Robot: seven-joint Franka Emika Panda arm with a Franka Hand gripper.
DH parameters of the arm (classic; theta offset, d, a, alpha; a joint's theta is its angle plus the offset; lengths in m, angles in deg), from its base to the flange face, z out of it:
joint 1: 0 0.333 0 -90
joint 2: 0 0 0 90
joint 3: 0 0.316 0.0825 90
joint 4: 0 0 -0.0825 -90
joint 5: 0 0.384 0 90
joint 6: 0 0 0.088 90
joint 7: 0 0.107 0 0
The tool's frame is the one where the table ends.
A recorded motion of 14 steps. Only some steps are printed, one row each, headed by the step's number.
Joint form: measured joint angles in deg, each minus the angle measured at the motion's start. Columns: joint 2, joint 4, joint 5, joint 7, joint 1, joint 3, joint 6.
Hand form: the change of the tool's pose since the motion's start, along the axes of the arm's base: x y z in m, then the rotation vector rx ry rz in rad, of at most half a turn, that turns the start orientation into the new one. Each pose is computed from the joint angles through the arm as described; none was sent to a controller.
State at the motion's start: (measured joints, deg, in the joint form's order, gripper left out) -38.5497 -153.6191 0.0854 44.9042 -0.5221 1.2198 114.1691
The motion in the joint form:
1: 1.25 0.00 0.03 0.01 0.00 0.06 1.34
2: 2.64 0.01 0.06 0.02 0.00 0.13 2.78
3: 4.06 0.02 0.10 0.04 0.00 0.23 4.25
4: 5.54 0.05 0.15 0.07 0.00 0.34 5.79
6: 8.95 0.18 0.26 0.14 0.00 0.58 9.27
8: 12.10 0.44 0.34 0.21 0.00 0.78 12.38
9: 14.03 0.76 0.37 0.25 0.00 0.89 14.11
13: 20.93 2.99 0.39 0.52 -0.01 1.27 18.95
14: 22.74 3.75 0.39 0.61 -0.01 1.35 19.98
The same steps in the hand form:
1: 0.0047 0.0004 -0.0054 0.0002 -0.0016 0.0007
2: 0.0097 0.0009 -0.0115 0.0004 -0.0026 0.0016
3: 0.0147 0.0015 -0.0178 0.0004 -0.0036 0.0026
4: 0.0198 0.0023 -0.0244 0.0007 -0.0052 0.0036
6: 0.0311 0.0039 -0.0397 0.0015 -0.0087 0.0056
8: 0.0411 0.0054 -0.0534 0.0024 -0.0125 0.0073
9: 0.0474 0.0062 -0.0611 0.0030 -0.0146 0.0083
13: 0.0714 0.0095 -0.0846 0.0051 -0.0175 0.0107
14: 0.0779 0.0103 -0.0904 0.0059 -0.0172 0.0107

